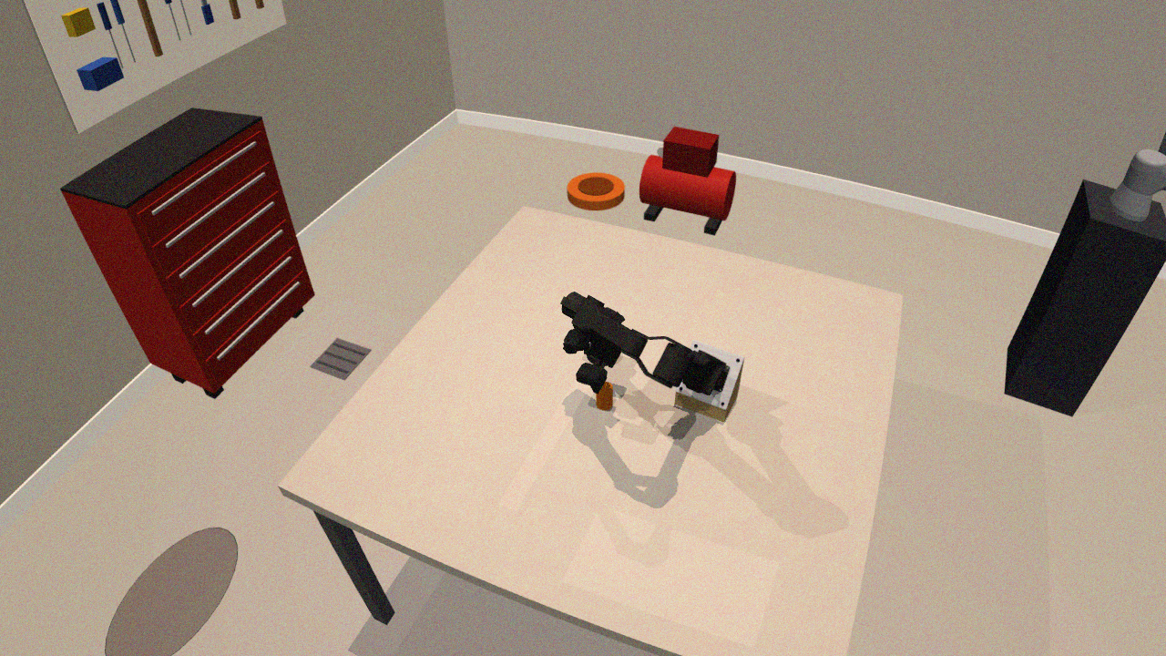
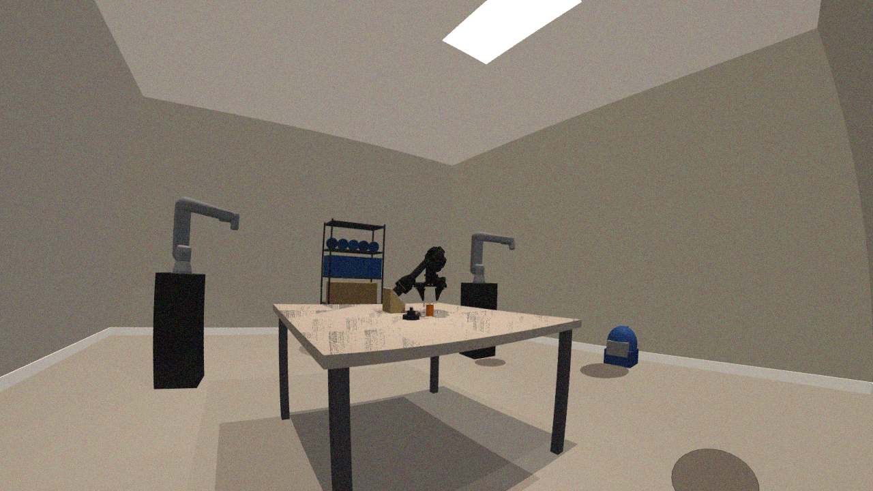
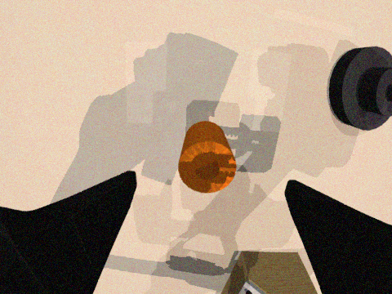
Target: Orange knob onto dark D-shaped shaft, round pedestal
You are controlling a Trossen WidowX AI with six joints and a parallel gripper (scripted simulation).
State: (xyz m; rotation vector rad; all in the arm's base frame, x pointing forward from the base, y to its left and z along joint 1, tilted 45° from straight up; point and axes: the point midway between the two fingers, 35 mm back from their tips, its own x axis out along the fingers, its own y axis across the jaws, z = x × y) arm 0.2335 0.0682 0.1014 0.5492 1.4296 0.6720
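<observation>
My gripper tip is now 50 mm above the orange knob. From my gripper tip the other things lie so: round pedestal 80 mm ahead, 150 mm to the right, 50 mm below.
</observation>
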